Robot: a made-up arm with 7 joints. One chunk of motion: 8 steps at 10 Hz.
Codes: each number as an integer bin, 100 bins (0 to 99) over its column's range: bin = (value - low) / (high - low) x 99, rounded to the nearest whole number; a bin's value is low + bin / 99 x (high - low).
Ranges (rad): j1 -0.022..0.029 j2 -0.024..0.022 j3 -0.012..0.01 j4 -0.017..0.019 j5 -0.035..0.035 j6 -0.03..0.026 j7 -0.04..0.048
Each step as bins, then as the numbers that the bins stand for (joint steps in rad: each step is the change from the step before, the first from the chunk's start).
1 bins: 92 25 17 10 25 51 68
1 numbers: 0.02539 -0.01238 -0.00822 -0.01336 -0.01732 -0.00115 0.02044
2 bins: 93 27 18 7 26 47 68
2 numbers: 0.02591 -0.01145 -0.00800 -0.01445 -0.01662 -0.00341 0.02044
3 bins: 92 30 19 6 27 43 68
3 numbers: 0.02539 -0.01006 -0.00778 -0.01482 -0.01591 -0.00568 0.02044
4 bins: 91 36 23 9 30 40 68
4 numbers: 0.02488 -0.00727 -0.00689 -0.01373 -0.01379 -0.00737 0.02044
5 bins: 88 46 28 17 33 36 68
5 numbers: 0.02333 -0.00263 -0.00578 -0.01082 -0.01167 -0.00964 0.02044
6 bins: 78 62 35 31 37 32 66
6 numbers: 0.01818 0.00481 -0.00422 -0.00573 -0.00884 -0.01190 0.01867
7 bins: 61 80 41 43 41 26 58
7 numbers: 0.00942 0.01317 -0.00289 -0.00136 -0.00601 -0.01529 0.01156
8 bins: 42 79 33 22 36 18 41
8 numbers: -0.00036 0.01271 -0.00467 -0.00900 -0.00955 -0.01982 -0.00356
